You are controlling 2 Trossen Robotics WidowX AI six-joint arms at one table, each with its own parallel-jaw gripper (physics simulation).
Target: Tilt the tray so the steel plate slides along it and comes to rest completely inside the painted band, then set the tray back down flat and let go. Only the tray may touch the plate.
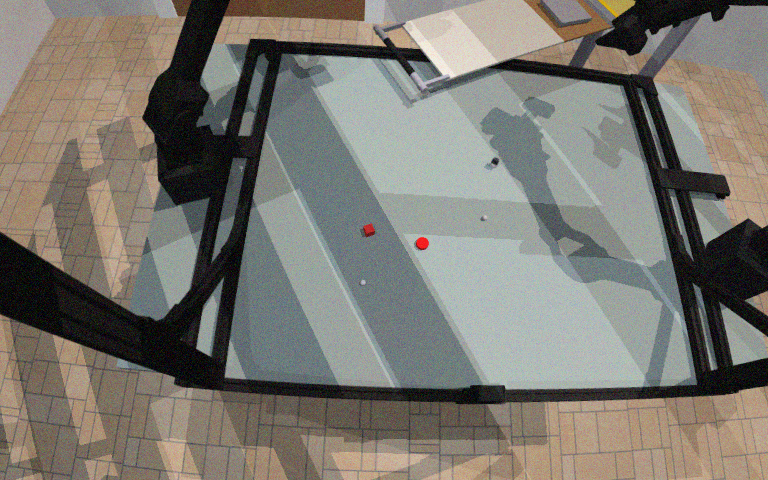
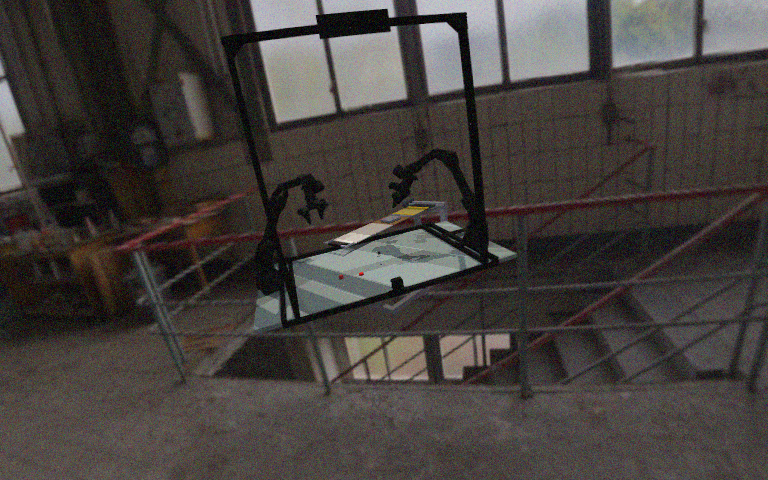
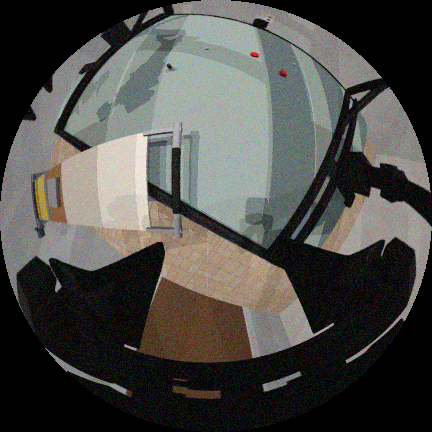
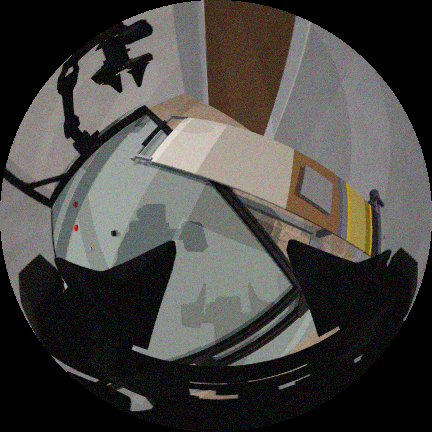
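The tray (image 1: 487, 42) (image 2: 362, 230) (image 3: 122, 165) (image 4: 250, 155) is a long cream board with a black-grip handle over the table's back edge. The grey steel plate (image 1: 566, 11) (image 3: 53, 192) (image 4: 316, 190) lies on its brown section. The yellow painted band (image 2: 414, 211) (image 3: 42, 197) (image 4: 359, 215) is farther along, past a grey strip; the plate is outside it. My left gripper (image 2: 314, 216) (image 3: 220, 245) (image 4: 129, 88) is open and empty, above and apart from the tray. My right gripper (image 2: 394, 195) (image 4: 233, 246) is open and empty, above the tray's band end side, touching nothing.
A red cube (image 1: 368, 229) (image 3: 283, 73) and a red disc (image 1: 422, 243) (image 3: 254, 54) lie on the pale table. A small black piece (image 1: 495, 161) (image 4: 114, 233) and small white balls lie there too. Black frame bars (image 1: 339, 390) edge the table.
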